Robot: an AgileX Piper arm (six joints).
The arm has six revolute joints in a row. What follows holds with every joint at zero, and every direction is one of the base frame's.
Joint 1 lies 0.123 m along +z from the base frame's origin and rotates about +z.
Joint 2 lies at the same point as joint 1 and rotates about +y.
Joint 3 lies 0.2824 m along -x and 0.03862 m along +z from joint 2 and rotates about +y.
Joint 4 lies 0.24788 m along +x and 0.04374 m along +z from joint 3 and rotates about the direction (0.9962, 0, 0.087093).
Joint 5 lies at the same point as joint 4 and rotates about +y.
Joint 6 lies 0.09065 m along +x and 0.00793 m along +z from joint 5 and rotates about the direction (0.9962, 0, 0.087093).
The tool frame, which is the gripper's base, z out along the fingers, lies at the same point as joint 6; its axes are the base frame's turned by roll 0, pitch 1.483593 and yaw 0 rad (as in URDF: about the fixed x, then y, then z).
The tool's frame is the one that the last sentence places.
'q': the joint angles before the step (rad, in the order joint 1, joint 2, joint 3, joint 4, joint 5, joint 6). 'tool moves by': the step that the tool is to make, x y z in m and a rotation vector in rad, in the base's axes. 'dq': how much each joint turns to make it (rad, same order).
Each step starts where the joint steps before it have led.
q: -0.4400, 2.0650, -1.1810, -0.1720, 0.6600, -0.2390
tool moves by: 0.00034, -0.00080, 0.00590, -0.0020, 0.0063, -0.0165
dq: 0.0000, -0.0100, -0.0120, -0.0040, 0.0290, 0.0160
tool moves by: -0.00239, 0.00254, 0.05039, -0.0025, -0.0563, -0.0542
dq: 0.0000, -0.1220, -0.0310, 0.0390, 0.1040, 0.0170
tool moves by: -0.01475, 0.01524, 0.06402, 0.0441, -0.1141, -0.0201
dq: 0.0000, -0.1810, -0.0060, 0.1180, 0.1000, -0.0471
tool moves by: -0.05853, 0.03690, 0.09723, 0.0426, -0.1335, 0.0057
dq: 0.0000, -0.3300, 0.0050, 0.1060, 0.2230, -0.0279
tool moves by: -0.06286, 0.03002, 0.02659, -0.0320, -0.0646, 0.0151
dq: 0.0000, -0.2630, 0.1240, 0.0020, 0.0680, -0.0100
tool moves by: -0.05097, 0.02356, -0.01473, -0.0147, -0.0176, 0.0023
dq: 0.0000, -0.2160, 0.1860, -0.0049, 0.0080, -0.0020
